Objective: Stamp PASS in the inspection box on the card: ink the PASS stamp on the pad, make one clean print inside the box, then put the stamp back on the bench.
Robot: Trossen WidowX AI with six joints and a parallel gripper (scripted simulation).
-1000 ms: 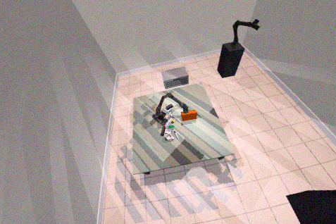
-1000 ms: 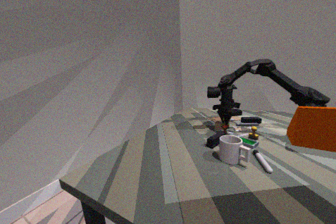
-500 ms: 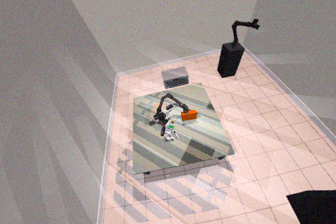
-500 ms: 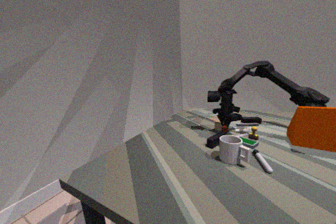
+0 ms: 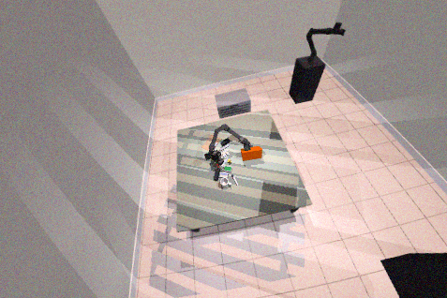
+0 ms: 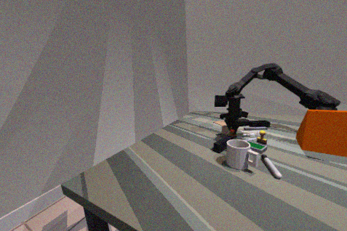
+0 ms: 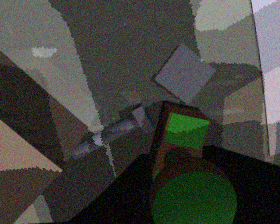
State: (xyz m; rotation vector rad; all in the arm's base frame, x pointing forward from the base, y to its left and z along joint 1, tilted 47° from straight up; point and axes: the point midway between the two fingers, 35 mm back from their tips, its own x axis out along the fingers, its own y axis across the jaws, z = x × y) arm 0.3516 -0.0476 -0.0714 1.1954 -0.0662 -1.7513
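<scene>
Right now the green-knobbed stamp is right at my gripper tip. The rest, counted from my gripper tip: yellow-knobbed stamp: 140 mm behind, 20 mm to the left; red-topped stamp: 40 mm to the left; blue stamp: 130 mm to the right, 20 mm ahead.
</scene>
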